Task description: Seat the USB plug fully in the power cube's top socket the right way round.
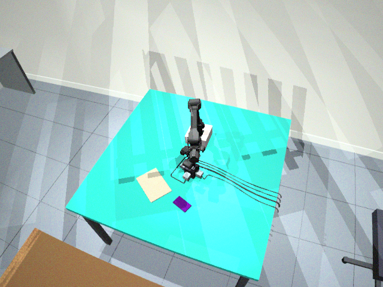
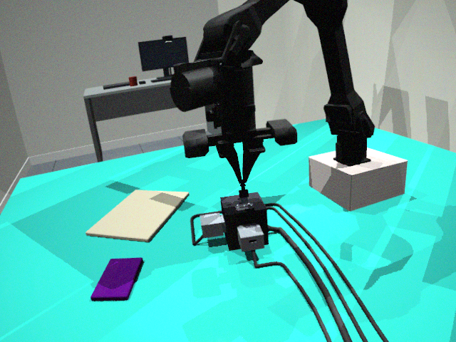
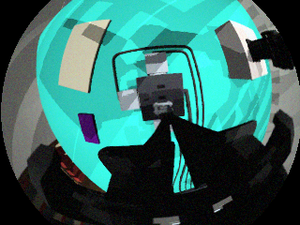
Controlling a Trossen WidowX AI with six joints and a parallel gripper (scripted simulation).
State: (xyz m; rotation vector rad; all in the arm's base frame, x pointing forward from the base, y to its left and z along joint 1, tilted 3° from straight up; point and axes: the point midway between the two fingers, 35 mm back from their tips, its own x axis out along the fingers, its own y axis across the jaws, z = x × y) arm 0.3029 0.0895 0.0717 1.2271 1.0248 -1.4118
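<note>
The black USB plug is 2 cm below my gripper tip. Also, from my gripper tip: purple card: 25 cm ahead, 12 cm below, 2 cm to the left; USB socket: 6 cm below; cream sheet: 22 cm to the right, 18 cm ahead, 12 cm below.
</note>
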